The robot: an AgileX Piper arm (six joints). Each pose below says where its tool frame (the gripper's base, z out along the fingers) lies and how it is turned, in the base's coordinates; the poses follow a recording.
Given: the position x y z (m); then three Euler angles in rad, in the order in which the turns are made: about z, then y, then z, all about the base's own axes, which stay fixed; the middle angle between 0 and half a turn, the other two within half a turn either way.
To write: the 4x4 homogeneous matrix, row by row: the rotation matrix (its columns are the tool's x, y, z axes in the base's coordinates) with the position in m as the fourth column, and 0 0 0 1 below. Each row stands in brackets. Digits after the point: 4 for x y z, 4 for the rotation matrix.
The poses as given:
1: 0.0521 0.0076 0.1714 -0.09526 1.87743 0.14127
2: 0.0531 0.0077 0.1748 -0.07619 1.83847 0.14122
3: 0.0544 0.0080 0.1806 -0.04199 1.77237 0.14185
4: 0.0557 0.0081 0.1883 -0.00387 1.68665 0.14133
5: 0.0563 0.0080 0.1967 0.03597 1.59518 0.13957
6: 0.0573 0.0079 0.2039 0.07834 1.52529 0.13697
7: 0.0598 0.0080 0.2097 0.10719 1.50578 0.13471
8: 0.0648 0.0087 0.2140 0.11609 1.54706 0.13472
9: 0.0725 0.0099 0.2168 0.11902 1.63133 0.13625
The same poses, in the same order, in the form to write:
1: [[-0.2841 -0.1686 0.9439 0.0521], [-0.1365 0.9815 0.1342 0.0076], [-0.9490 -0.0907 -0.3019 0.1714], [0 0 0 1]]
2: [[-0.2504 -0.1603 0.9548 0.0531], [-0.1125 0.9843 0.1357 0.0077], [-0.9616 -0.0734 -0.2645 0.1748], [0 0 0 1]]
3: [[-0.1921 -0.1496 0.9699 0.0544], [-0.0698 0.9879 0.1385 0.0080], [-0.9789 -0.0411 -0.2002 0.1806], [0 0 0 1]]
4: [[-0.1139 -0.1413 0.9834 0.0557], [-0.0201 0.9900 0.1399 0.0081], [-0.9933 -0.0038 -0.1156 0.1883], [0 0 0 1]]
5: [[-0.0291 -0.1382 0.9900 0.0563], [0.0322 0.9898 0.1391 0.0080], [-0.9991 0.0360 -0.0244 0.1967], [0 0 0 1]]
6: [[0.0342 -0.1397 0.9896 0.0573], [0.0837 0.9871 0.1364 0.0079], [-0.9959 0.0782 0.0455 0.2039], [0 0 0 1]]
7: [[0.0496 -0.1404 0.9888 0.0598], [0.1147 0.9843 0.1340 0.0080], [-0.9922 0.1068 0.0650 0.2097], [0 0 0 1]]
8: [[0.0078 -0.1361 0.9907 0.0648], [0.1179 0.9839 0.1343 0.0087], [-0.9930 0.1158 0.0237 0.2140], [0 0 0 1]]
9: [[-0.0756 -0.1278 0.9889 0.0725], [0.1095 0.9847 0.1356 0.0099], [-0.9911 0.1185 -0.0605 0.2168], [0 0 0 1]]
